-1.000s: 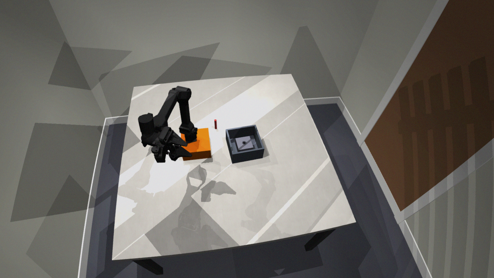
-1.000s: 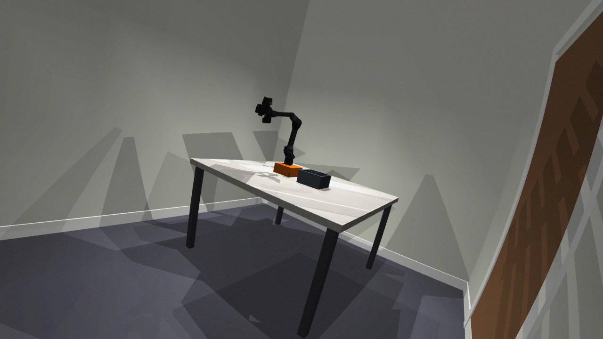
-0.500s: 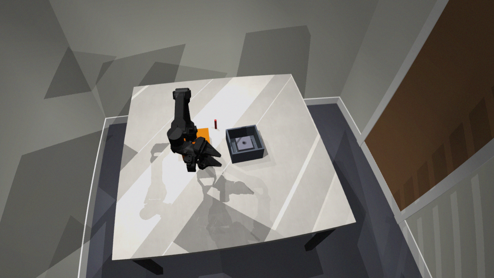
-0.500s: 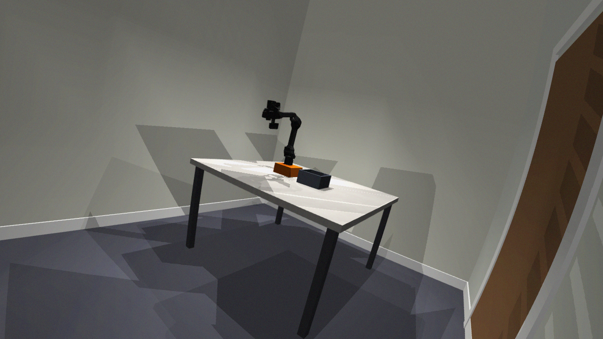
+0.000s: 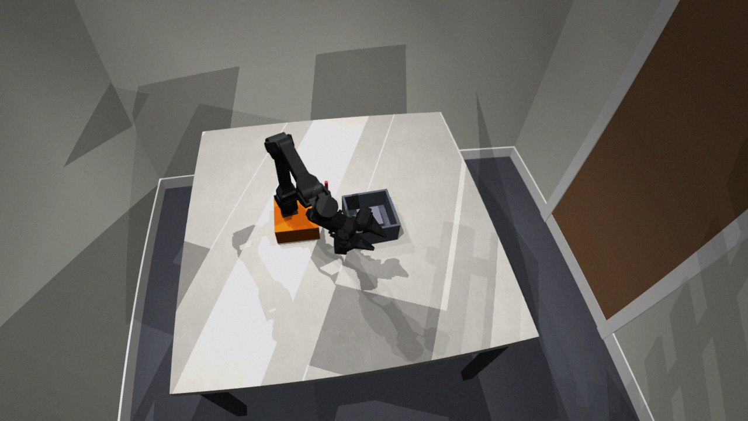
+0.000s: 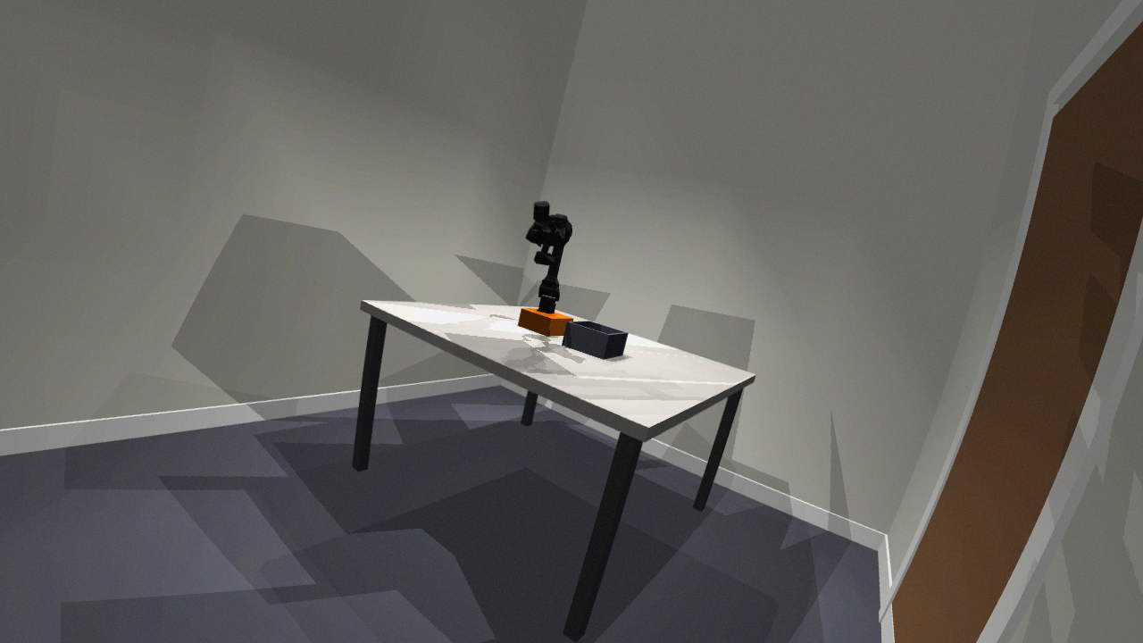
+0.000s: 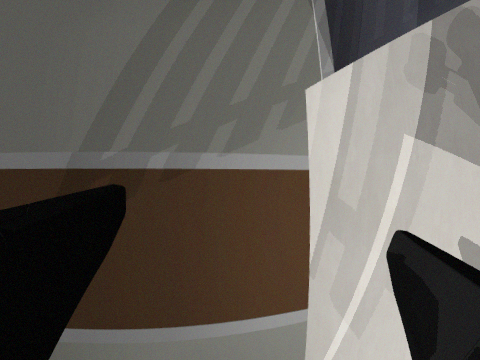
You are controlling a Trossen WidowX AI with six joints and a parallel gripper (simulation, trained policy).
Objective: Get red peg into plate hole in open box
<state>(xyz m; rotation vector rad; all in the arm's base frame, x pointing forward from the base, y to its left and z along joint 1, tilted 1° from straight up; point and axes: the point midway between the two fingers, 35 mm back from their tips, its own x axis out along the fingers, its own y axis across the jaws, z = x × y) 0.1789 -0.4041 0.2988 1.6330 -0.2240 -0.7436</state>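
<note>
Right now the red peg is 20 mm behind my gripper tip, 520 mm to the left of it and 320 mm below it. The rest, counted from my gripper tip: grey plate: 100 mm ahead, 310 mm to the left, 320 mm below; then dark grey box: 100 mm ahead, 310 mm to the left, 340 mm below.
</note>
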